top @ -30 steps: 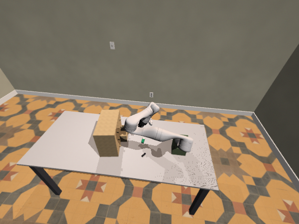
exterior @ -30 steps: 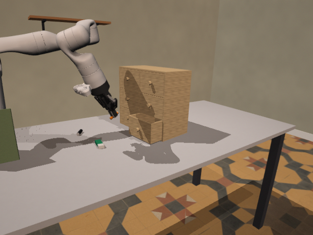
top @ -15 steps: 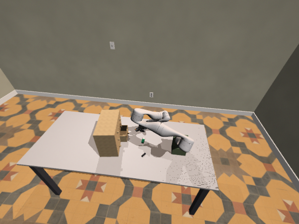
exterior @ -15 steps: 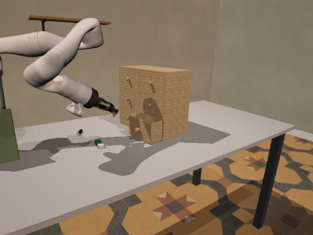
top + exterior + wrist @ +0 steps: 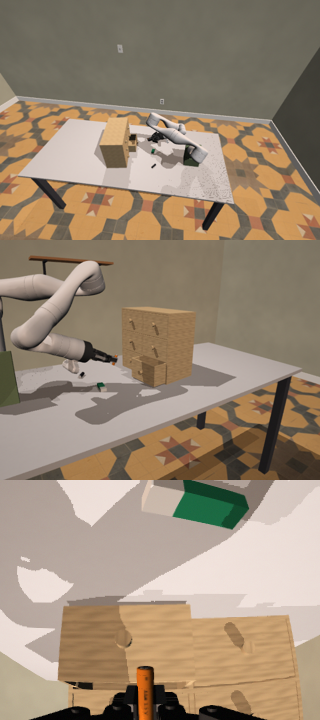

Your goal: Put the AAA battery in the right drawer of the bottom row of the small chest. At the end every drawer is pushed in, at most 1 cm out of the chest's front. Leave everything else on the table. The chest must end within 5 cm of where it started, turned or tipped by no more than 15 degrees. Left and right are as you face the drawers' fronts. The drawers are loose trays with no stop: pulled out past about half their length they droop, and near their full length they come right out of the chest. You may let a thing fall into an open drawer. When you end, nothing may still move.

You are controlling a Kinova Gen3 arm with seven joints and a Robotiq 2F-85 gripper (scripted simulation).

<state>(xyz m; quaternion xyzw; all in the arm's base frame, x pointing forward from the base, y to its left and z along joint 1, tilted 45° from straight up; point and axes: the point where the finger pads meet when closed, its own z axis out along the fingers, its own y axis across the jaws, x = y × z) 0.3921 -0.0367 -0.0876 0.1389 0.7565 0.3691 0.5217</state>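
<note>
The white eraser lies 120 mm below my hand, 40 mm behind it and 20 mm to the left of it. Round my hand: orange AAA battery (10 mm below, 10 mm ahead); small black cylinder (200 mm to the left, 120 mm below, 80 mm behind).
</note>
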